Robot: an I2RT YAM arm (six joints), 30 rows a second.
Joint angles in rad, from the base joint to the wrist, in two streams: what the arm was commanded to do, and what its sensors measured. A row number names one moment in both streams.
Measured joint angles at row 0: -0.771, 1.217, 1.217, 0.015, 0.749, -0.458
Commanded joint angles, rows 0 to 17: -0.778, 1.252, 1.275, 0.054, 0.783, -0.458; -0.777, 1.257, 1.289, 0.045, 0.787, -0.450; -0.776, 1.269, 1.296, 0.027, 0.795, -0.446; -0.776, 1.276, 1.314, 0.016, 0.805, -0.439; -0.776, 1.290, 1.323, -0.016, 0.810, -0.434; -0.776, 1.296, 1.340, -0.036, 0.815, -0.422; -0.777, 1.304, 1.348, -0.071, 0.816, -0.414; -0.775, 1.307, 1.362, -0.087, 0.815, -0.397; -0.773, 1.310, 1.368, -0.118, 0.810, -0.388; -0.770, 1.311, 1.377, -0.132, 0.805, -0.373; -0.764, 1.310, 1.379, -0.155, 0.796, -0.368; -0.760, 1.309, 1.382, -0.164, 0.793, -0.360; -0.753, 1.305, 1.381, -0.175, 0.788, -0.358; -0.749, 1.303, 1.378, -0.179, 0.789, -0.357; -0.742, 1.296, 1.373, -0.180, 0.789, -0.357; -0.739, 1.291, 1.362, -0.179, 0.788, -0.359; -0.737, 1.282, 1.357, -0.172, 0.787, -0.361; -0.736, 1.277, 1.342, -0.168, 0.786, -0.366
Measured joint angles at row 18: -0.764, 1.296, 1.334, -0.180, 0.807, -0.386
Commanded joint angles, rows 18 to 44: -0.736, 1.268, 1.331, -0.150, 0.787, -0.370; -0.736, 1.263, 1.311, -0.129, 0.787, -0.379; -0.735, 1.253, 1.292, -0.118, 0.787, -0.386; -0.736, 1.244, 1.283, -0.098, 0.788, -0.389; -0.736, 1.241, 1.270, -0.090, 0.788, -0.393; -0.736, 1.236, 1.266, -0.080, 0.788, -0.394; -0.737, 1.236, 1.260, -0.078, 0.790, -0.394; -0.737, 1.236, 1.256, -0.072, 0.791, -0.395; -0.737, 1.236, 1.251, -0.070, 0.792, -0.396; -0.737, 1.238, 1.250, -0.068, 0.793, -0.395; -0.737, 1.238, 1.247, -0.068, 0.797, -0.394; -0.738, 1.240, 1.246, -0.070, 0.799, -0.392; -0.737, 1.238, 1.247, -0.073, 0.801, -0.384; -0.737, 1.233, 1.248, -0.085, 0.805, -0.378; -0.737, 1.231, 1.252, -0.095, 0.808, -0.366; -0.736, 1.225, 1.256, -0.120, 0.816, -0.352; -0.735, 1.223, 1.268, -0.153, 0.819, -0.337; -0.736, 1.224, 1.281, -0.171, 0.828, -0.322; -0.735, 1.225, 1.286, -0.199, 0.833, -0.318; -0.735, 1.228, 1.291, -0.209, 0.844, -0.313; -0.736, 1.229, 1.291, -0.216, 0.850, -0.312; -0.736, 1.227, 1.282, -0.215, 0.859, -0.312; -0.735, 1.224, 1.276, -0.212, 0.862, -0.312; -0.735, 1.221, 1.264, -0.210, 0.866, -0.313; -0.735, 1.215, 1.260, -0.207, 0.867, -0.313; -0.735, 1.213, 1.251, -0.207, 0.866, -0.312; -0.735, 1.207, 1.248, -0.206, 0.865, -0.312
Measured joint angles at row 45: -0.749, 1.254, 1.250, -0.174, 0.846, -0.337
